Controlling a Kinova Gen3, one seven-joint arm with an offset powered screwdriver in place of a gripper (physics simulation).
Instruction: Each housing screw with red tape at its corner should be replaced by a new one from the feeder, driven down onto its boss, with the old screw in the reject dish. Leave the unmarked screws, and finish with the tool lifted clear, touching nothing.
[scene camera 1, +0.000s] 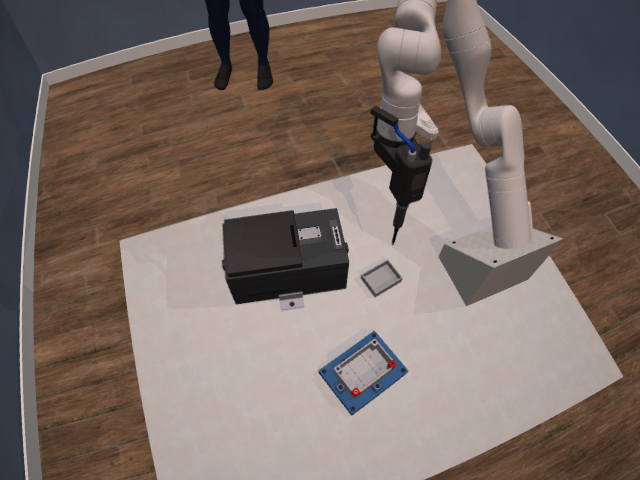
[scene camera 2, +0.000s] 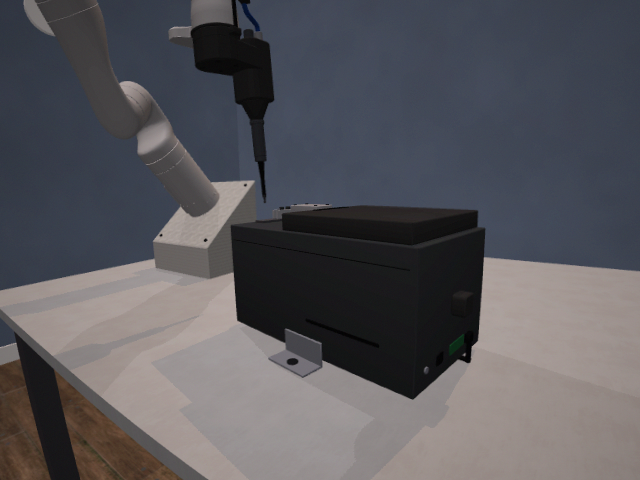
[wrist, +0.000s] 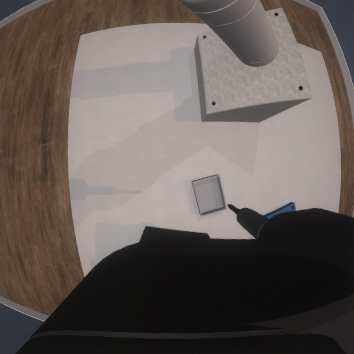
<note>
I see a blue fixture plate (scene camera 1: 345, 398) and a dark lid (scene camera 2: 402, 225).
The dark lid also shows in scene camera 1 (scene camera 1: 256, 244).
</note>
